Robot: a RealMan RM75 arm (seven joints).
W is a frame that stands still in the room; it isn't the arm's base.
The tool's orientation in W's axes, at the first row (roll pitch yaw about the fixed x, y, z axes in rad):
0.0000 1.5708 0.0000
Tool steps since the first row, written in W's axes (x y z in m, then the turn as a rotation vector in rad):
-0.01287 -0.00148 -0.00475 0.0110 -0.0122 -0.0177
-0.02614 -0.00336 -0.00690 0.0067 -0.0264 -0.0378
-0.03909 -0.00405 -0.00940 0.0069 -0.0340 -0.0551
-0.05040 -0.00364 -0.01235 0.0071 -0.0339 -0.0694
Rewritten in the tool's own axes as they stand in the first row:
0.00475 -0.00148 -0.01287 0.0177 -0.0122 0.0110
0.00690 -0.00336 -0.02614 0.0378 -0.0264 0.0067
0.00940 -0.00405 -0.03909 0.0551 -0.0340 0.0069
0.01235 -0.00364 -0.05040 0.0694 -0.0339 0.0071

